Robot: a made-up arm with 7 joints. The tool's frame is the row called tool.
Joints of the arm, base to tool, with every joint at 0 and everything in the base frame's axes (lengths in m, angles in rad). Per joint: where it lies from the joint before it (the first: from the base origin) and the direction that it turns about. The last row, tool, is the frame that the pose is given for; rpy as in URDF.
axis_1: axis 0.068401 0.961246 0.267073 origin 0 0 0
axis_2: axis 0.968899 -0.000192 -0.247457 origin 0 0.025 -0.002
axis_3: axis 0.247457 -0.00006 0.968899 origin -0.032 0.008 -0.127
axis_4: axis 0.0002 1 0.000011 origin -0.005 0 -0.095
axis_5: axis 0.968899 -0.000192 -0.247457 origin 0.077 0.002 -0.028
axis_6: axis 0.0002 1 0.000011 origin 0.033 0 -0.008
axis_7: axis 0.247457 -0.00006 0.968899 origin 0.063 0 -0.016
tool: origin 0 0 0 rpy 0 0.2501 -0.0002
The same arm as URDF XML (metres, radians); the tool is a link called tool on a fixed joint. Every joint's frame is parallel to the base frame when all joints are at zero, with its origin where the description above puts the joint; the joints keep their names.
<robot name="arm">
  <link name="base"/>
  <link name="link1"/>
  <link name="link2"/>
  <link name="link3"/>
  <link name="link4"/>
  <link name="link5"/>
  <link name="link6"/>
  <link name="link7"/>
  <link name="tool"/>
  <joint name="axis_1" type="continuous">
    <parent link="base"/>
    <child link="link1"/>
    <origin xyz="0 0 0" rpy="0 0 0"/>
    <axis xyz="0.068403 0.961235 0.26711"/>
  </joint>
  <joint name="axis_2" type="continuous">
    <parent link="link1"/>
    <child link="link2"/>
    <origin xyz="0 0.025 -0.002" rpy="0 0 0"/>
    <axis xyz="0.968889 -0.0002 -0.247497"/>
  </joint>
  <joint name="axis_3" type="continuous">
    <parent link="link2"/>
    <child link="link3"/>
    <origin xyz="-0.032 0.008 -0.127" rpy="0 0 0"/>
    <axis xyz="0.247497 -0.0001 0.968889"/>
  </joint>
  <joint name="axis_4" type="continuous">
    <parent link="link3"/>
    <child link="link4"/>
    <origin xyz="-0.005 0 -0.095" rpy="0 0 0"/>
    <axis xyz="0.0002 1 0"/>
  </joint>
  <joint name="axis_5" type="continuous">
    <parent link="link4"/>
    <child link="link5"/>
    <origin xyz="0.077 0.002 -0.028" rpy="0 0 0"/>
    <axis xyz="0.968889 -0.0002 -0.247497"/>
  </joint>
  <joint name="axis_6" type="continuous">
    <parent link="link5"/>
    <child link="link6"/>
    <origin xyz="0.033 0 -0.008" rpy="0 0 0"/>
    <axis xyz="0.0002 1 0"/>
  </joint>
  <joint name="axis_7" type="continuous">
    <parent link="link6"/>
    <child link="link7"/>
    <origin xyz="0.063 0 -0.016" rpy="0 0 0"/>
    <axis xyz="0.247497 -0.0001 0.968889"/>
  </joint>
  <joint name="tool_fixed" type="fixed">
    <parent link="link7"/>
    <child link="tool"/>
    <origin xyz="0 0 0" rpy="0 0.2501 -0.0002"/>
  </joint>
</robot>

